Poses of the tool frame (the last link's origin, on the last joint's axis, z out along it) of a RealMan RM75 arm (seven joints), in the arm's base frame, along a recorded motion.
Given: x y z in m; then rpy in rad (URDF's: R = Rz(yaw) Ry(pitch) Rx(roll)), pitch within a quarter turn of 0, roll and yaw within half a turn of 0.
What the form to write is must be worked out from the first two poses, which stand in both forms.
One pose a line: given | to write
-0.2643, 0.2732, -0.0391, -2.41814, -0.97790, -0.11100 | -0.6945, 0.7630, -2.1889, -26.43, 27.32, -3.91
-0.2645, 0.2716, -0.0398, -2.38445, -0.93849, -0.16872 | -0.6293, 0.7661, -2.2094, -26.45, 27.16, -3.98
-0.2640, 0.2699, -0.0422, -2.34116, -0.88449, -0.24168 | -0.5442, 0.7682, -2.2314, -26.40, 26.99, -4.22
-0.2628, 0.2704, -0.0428, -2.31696, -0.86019, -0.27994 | -0.5060, 0.7717, -2.2368, -26.28, 27.04, -4.28
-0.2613, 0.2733, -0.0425, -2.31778, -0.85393, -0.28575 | -0.4936, 0.7730, -2.2441, -26.13, 27.33, -4.25
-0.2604, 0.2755, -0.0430, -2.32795, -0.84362, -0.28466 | -0.4751, 0.7706, -2.2606, -26.04, 27.55, -4.30
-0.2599, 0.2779, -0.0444, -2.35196, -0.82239, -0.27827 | -0.4386, 0.7631, -2.2956, -25.99, 27.79, -4.44
